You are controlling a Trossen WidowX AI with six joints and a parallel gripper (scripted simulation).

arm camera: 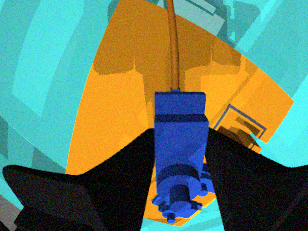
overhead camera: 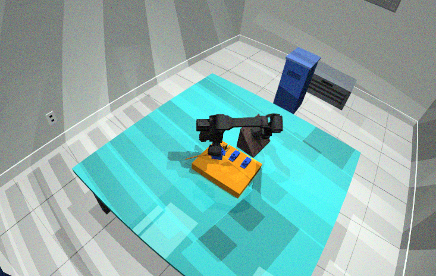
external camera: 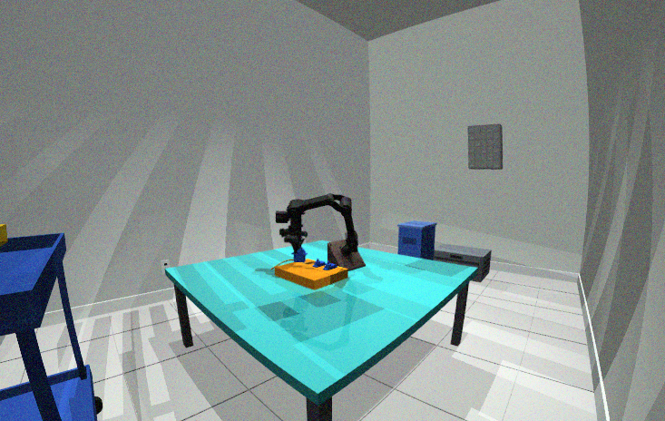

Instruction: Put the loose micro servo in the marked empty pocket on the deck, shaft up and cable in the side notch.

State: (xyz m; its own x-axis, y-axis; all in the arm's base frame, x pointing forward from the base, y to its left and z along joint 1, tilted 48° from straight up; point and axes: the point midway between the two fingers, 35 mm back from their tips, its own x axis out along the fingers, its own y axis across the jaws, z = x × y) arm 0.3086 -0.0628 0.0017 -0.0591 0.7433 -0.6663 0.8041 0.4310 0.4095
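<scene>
Now: the orange deck 70 mm to the left of my gripper tip and 100 mm below it.
</scene>
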